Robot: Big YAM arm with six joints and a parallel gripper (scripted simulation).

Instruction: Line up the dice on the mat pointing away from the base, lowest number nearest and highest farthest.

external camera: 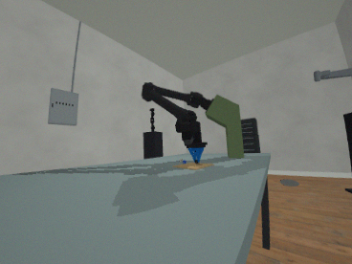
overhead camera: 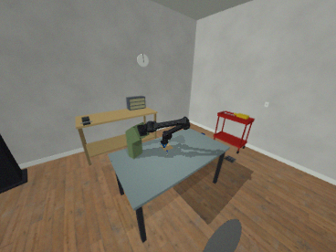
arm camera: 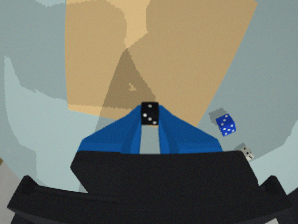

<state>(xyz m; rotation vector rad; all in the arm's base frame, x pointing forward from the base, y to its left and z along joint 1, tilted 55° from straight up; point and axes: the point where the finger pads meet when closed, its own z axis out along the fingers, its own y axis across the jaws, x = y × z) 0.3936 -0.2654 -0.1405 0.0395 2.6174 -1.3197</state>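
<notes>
Now: hand right at the black die. Round my hand: blue die (30 mm behind, 80 mm to the right, 10 mm below); then white die (100 mm behind, 130 mm to the right, 10 mm below); then tan mat (50 mm ahead, 20 mm below).
</notes>
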